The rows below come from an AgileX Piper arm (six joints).
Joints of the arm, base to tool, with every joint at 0 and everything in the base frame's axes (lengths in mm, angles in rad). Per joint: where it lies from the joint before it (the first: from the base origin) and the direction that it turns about. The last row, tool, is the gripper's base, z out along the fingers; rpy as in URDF.
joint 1: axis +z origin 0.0 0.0 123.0
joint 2: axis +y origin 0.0 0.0 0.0
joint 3: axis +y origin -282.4 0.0 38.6
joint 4: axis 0.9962 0 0.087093 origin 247.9 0.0 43.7
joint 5: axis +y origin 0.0 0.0 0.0
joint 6: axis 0.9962 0 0.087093 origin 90.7 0.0 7.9
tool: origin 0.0 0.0 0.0 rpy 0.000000 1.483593 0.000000
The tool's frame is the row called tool.
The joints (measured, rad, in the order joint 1, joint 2, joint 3, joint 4, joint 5, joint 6), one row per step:
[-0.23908, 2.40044, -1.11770, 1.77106, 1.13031, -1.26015]
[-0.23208, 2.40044, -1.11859, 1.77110, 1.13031, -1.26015]
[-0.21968, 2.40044, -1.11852, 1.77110, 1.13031, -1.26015]
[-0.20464, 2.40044, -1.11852, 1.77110, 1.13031, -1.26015]
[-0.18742, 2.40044, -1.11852, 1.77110, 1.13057, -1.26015]
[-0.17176, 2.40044, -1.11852, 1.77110, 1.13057, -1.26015]
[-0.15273, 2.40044, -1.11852, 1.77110, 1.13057, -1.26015]
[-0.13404, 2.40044, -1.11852, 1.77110, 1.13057, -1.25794]
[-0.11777, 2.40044, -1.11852, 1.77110, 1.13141, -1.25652]
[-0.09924, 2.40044, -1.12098, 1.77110, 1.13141, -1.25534]
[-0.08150, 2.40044, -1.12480, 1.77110, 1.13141, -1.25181]
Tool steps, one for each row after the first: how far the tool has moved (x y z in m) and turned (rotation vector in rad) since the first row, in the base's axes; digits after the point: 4 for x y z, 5 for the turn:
[0.0003, 0.0026, 0.0001, -0.00019, -0.00087, 0.00696]
[0.0003, 0.0074, 0.0001, -0.00017, -0.00080, 0.01936]
[0.0003, 0.0132, 0.0001, -0.00017, -0.00080, 0.03440]
[0.0002, 0.0198, 0.0001, 0.00006, -0.00091, 0.05172]
[0.0001, 0.0259, 0.0001, 0.00007, -0.00090, 0.06738]
[-0.0003, 0.0332, 0.0001, 0.00008, -0.00090, 0.08641]
[-0.0008, 0.0404, 0.0001, 0.00115, 0.00089, 0.10437]
[-0.0013, 0.0466, 0.0002, 0.00255, 0.00176, 0.12047]
[-0.0015, 0.0537, 0.0006, 0.00267, 0.00032, 0.13861]
[-0.0013, 0.0604, 0.0011, 0.00369, -0.00052, 0.15520]

